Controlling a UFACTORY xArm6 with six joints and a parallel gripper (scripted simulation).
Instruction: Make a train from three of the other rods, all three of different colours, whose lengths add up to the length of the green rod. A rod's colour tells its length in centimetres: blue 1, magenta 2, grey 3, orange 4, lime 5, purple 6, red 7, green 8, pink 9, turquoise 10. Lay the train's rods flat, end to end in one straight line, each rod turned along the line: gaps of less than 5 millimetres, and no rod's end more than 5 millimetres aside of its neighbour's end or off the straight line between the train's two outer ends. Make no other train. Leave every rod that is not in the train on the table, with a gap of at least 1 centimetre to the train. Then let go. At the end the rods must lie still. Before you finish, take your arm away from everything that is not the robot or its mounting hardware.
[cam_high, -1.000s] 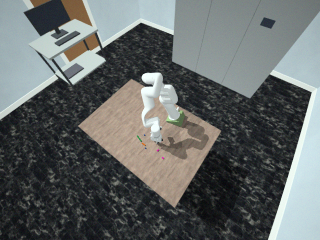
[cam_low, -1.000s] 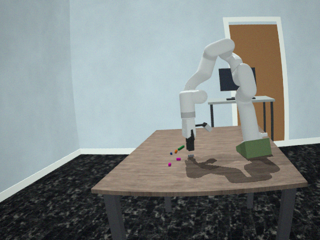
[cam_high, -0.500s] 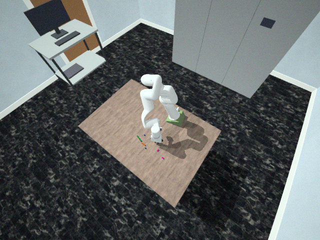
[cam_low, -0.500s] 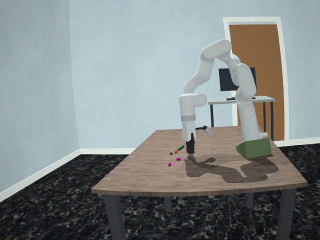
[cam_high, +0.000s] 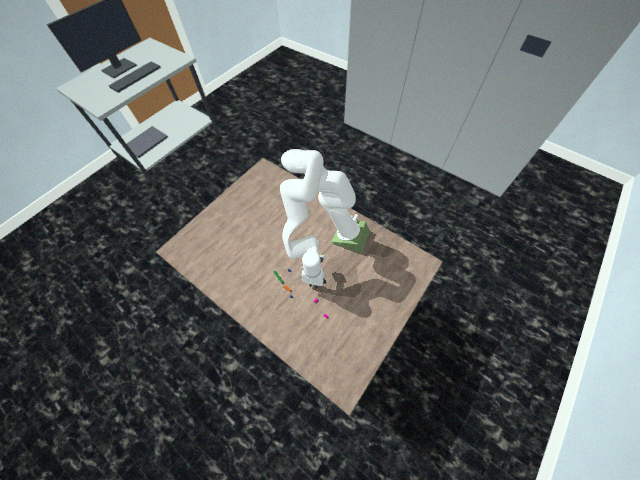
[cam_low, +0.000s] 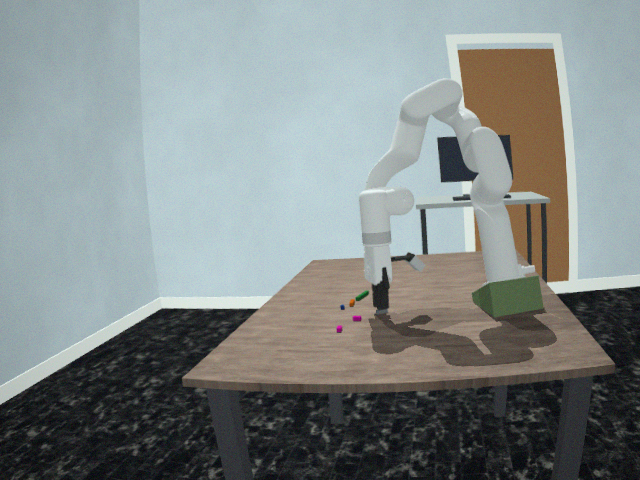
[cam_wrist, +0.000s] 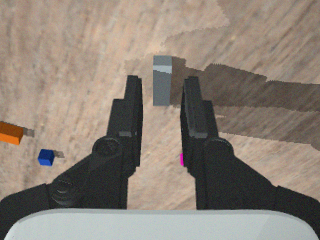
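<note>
The grey rod lies 3 cm below my hand. Round my hand: green rod 5 cm ahead, 18 cm to the right, 3 cm below; orange rod 8 cm ahead, 11 cm to the right, 3 cm below.
</note>
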